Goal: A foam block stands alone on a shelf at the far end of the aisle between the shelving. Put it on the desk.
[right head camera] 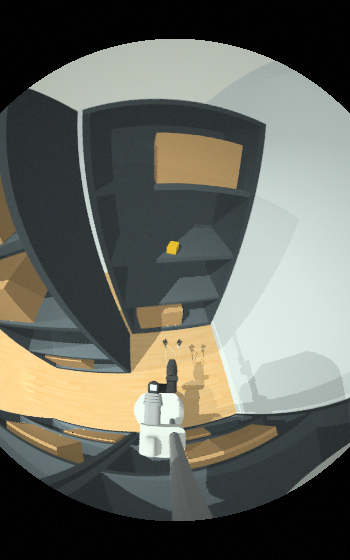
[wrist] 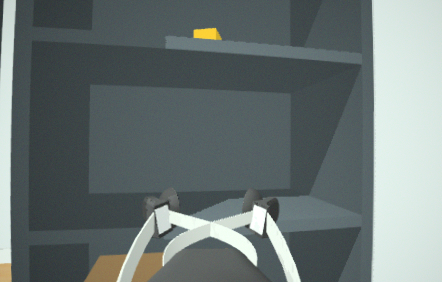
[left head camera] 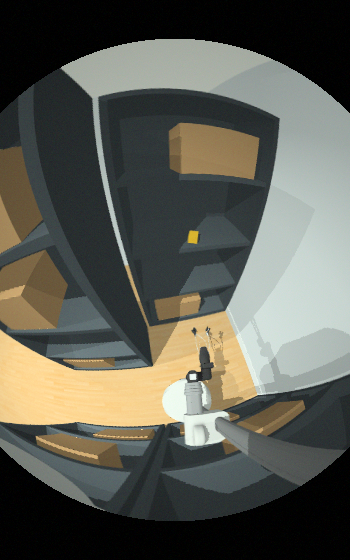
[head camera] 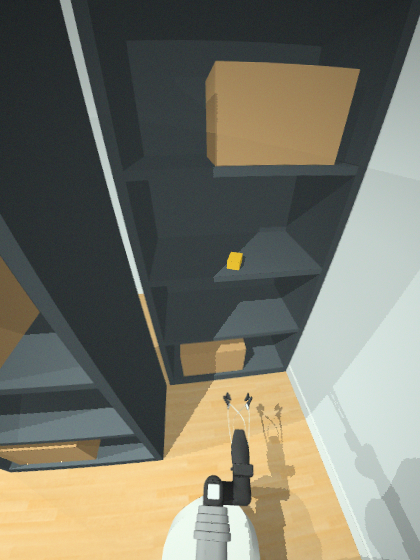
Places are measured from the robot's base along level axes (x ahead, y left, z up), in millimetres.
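Pixels of known places: gripper, fingertip midpoint: (right head camera: 171, 338) (wrist: 211, 203) (left head camera: 200, 326) (head camera: 237, 392); robot's base, link origin: (left head camera: 185, 399).
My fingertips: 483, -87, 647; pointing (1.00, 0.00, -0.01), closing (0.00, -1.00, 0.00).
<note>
For each thing: its top centre in the pictures, then the offset to it from my fingertips, as dx, dy, dz.
- yellow foam block, top centre: (wrist: 209, 35) (head camera: 235, 256) (right head camera: 172, 244) (left head camera: 193, 233) +486, +13, +362
- large carton, top centre: (head camera: 273, 74) (right head camera: 194, 139) (left head camera: 211, 130) +579, -87, +1044
- small carton, top centre: (wrist: 165, 271) (head camera: 211, 335) (left head camera: 175, 291) (right head camera: 158, 301) +542, +140, -327
The yellow foam block (head camera: 234, 261) (left head camera: 193, 237) (right head camera: 172, 247) (wrist: 206, 34) stands alone near the front edge of a shelf (head camera: 280, 255) (left head camera: 225, 238) (right head camera: 205, 250) (wrist: 280, 49) in the dark shelving unit in front of me. A large carton is on the shelf above it. My gripper (head camera: 238, 400) (left head camera: 201, 330) (right head camera: 172, 343) (wrist: 211, 203) is open, with nothing between its fingertips. It is in front of the unit and lower than the block; in the wrist view the block is near the top, above the fingers. The desk does not show in these views.
The large carton (head camera: 280, 115) (left head camera: 217, 150) (right head camera: 197, 160) and a small carton (head camera: 205, 357) (left head camera: 172, 306) stand in the same unit. Another shelving unit (head camera: 120, 350) (left head camera: 90, 200) is close on the left. A pale wall (head camera: 375, 250) (wrist: 407, 140) is on the right. More shelving with cartons is behind the arm.
</note>
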